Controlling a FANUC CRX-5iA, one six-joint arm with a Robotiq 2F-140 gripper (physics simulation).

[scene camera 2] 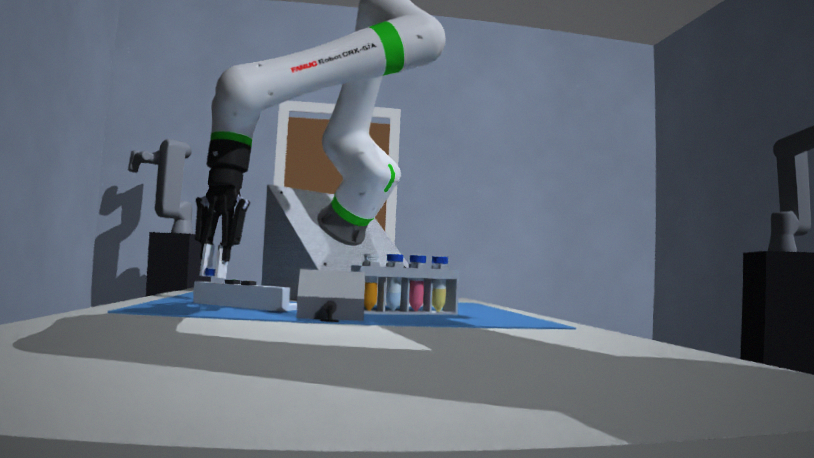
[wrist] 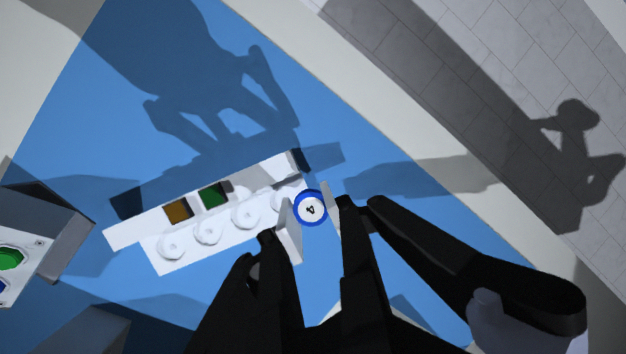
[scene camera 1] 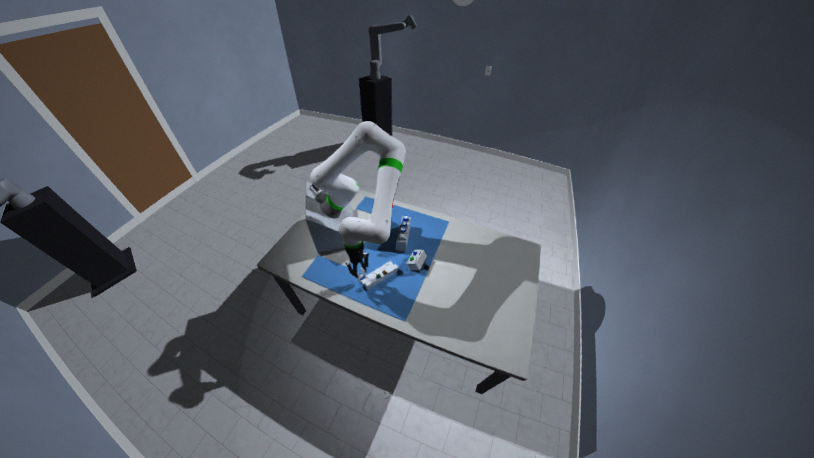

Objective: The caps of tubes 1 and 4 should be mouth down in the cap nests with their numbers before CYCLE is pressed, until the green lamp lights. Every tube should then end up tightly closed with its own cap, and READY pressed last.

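Seen in the pictures: gripper, fingertip midpoint: (scene camera 2: 212,277) (wrist: 310,202) (scene camera 1: 361,278); arm's base, link origin: (scene camera 2: 340,227) (scene camera 1: 329,209).
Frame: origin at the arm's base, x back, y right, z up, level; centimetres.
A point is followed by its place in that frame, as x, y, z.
My gripper (scene camera 1: 360,274) @[-44.6, 14.9, -14.4] (scene camera 2: 215,266) @[-44.6, 14.9, -14.4] (wrist: 310,202) @[-44.6, 14.9, -14.4] is shut on the blue-rimmed cap 4 (scene camera 2: 210,272) @[-46.0, 14.6, -13.4] (wrist: 310,208) @[-44.5, 14.8, -12.6], number side up, mouth down. The white nest block (scene camera 1: 375,280) @[-50.9, 10.0, -15.6] (scene camera 2: 241,296) @[-52.4, 3.9, -17.6] (wrist: 187,257) @[-46.1, -2.4, -18.8] lies on the mat with several round nests. In the wrist view the cap appears just beyond the end nest (wrist: 284,199), which a finger pad partly hides; the exact gap is unclear. The amber lamp (wrist: 177,211) @[-51.2, 3.2, -14.5] and green lamp (wrist: 212,196) @[-50.5, 7.1, -14.5] look dark. The rack (scene camera 1: 401,246) @[-45.5, -17.6, -14.7] (scene camera 2: 449,274) @[-37.0, -35.5, -11.4] holds an uncapped orange tube (scene camera 2: 370,293) @[-44.9, -20.6, -15.8] and tubes with blue caps (scene camera 2: 417,259) @[-39.5, -29.0, -8.6].
The button box (scene camera 1: 417,260) @[-60.9, -14.6, -11.9] (scene camera 2: 330,290) @[-62.3, -17.7, -14.9] (wrist: 65,250) @[-55.6, -15.9, -19.5] stands between nest block and rack; its green button (wrist: 10,258) @[-56.7, -13.3, -13.2] shows in the wrist view. The blue mat (scene camera 1: 335,276) @[-29.6, 22.9, -19.8] (scene camera 2: 512,321) @[-45.5, -49.0, -19.8] (wrist: 75,150) @[-64.7, -6.1, -19.8] lies under them. The table edge runs near the nest block.
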